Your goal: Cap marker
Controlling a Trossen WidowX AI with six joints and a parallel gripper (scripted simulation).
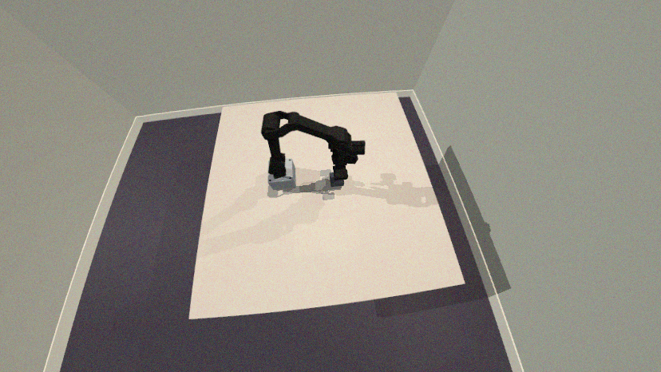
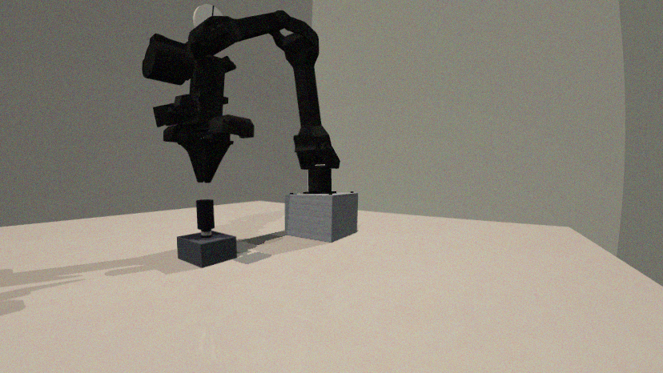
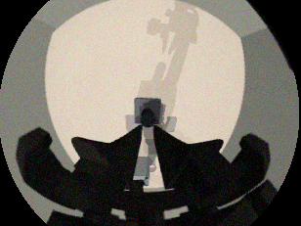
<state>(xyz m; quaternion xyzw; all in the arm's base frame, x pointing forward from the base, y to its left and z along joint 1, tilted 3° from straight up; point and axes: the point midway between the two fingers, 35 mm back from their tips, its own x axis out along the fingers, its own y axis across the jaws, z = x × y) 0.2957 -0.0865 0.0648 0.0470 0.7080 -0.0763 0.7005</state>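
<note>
Now: the black cap 5 cm below my gripper tip. Also, from my gripper tip: dark holder block 11 cm below.
</note>
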